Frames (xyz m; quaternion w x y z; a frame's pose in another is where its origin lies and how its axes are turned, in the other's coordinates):
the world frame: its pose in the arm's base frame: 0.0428 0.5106 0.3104 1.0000 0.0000 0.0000 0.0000
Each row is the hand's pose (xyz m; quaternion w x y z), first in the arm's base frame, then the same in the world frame.
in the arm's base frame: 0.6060 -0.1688 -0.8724 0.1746 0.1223 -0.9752 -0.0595
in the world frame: 0.5632 -0.6794 -1.1828 0.1746 0.1223 -0.9752 -0.0595
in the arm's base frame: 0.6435 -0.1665 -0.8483 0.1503 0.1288 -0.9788 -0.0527
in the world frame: 0.6007 -0.6771 -1.1587 0.1503 0.1288 -0.9788 -0.0527
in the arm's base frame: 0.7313 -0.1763 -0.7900 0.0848 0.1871 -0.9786 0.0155
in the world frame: 0.6885 -0.6869 -1.1004 0.0848 0.1871 -0.9786 0.0155
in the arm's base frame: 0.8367 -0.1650 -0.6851 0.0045 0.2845 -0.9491 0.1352
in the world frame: 0.7939 -0.6756 -0.9955 0.0045 0.2845 -0.9491 0.1352
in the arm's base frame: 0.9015 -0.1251 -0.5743 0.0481 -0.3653 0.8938 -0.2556
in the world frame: 0.8587 -0.6357 -0.8847 0.0481 -0.3653 0.8938 -0.2556
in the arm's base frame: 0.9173 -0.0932 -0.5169 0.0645 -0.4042 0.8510 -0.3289
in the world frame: 0.8745 -0.6038 -0.8273 0.0645 -0.4042 0.8510 -0.3289
